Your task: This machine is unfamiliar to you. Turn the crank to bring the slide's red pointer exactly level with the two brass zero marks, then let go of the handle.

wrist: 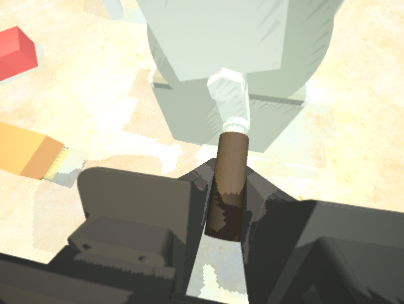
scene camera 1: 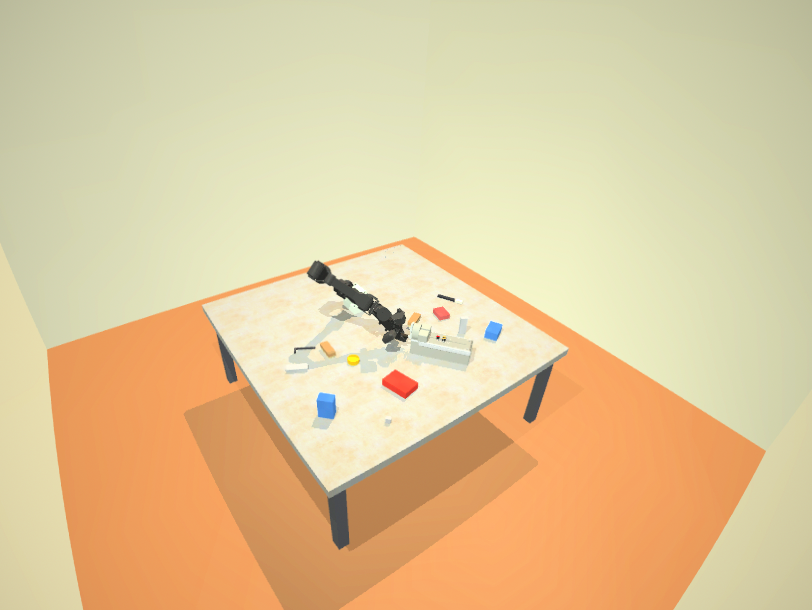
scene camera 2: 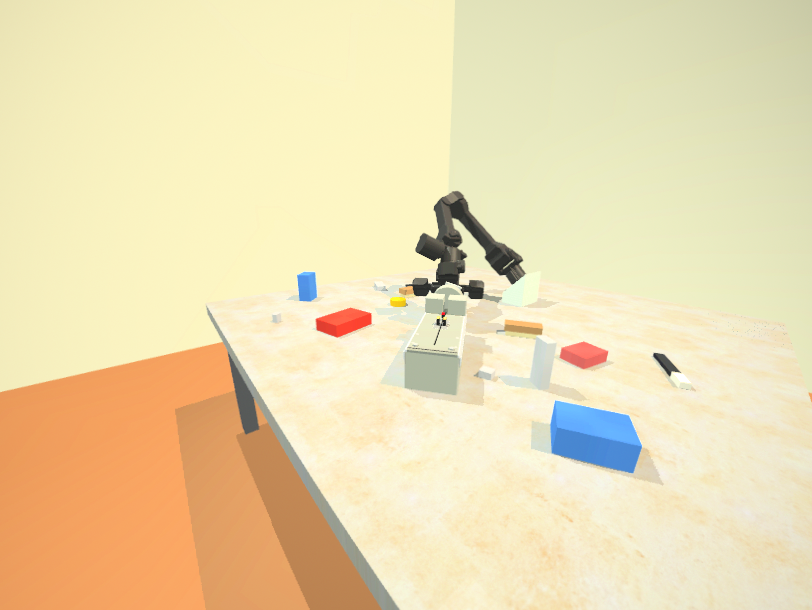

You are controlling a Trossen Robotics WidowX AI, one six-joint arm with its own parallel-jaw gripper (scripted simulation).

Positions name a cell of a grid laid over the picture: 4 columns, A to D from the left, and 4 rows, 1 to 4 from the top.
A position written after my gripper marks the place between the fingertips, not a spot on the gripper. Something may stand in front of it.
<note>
I see my gripper (wrist: C3), a crank (wrist: C1) and a red block (scene camera 2: B3).
The wrist view misses the red block: it is out of frame.
</note>
